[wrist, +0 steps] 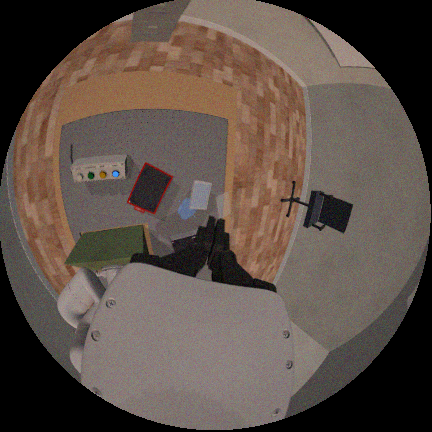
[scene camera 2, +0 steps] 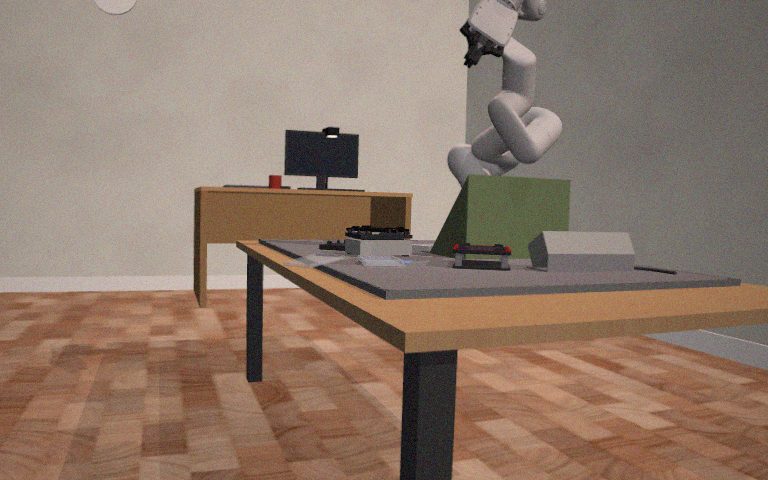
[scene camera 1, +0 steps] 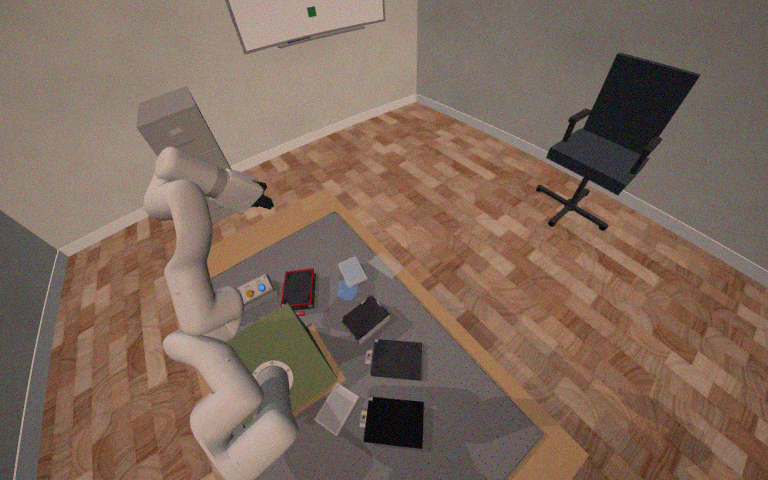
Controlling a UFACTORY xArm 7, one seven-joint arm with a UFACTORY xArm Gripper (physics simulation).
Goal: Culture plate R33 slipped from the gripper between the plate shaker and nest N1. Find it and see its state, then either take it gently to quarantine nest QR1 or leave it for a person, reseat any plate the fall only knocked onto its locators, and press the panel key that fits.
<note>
My gripper [scene camera 2: 468,63] is shut, holding nothing. Also in view: a button box [wrist: 105,167] and a red-rimmed quarantine nest [wrist: 149,187].
My gripper is seen too in the wrist view [wrist: 212,228] and in scene camera 1 [scene camera 1: 270,204].
</note>
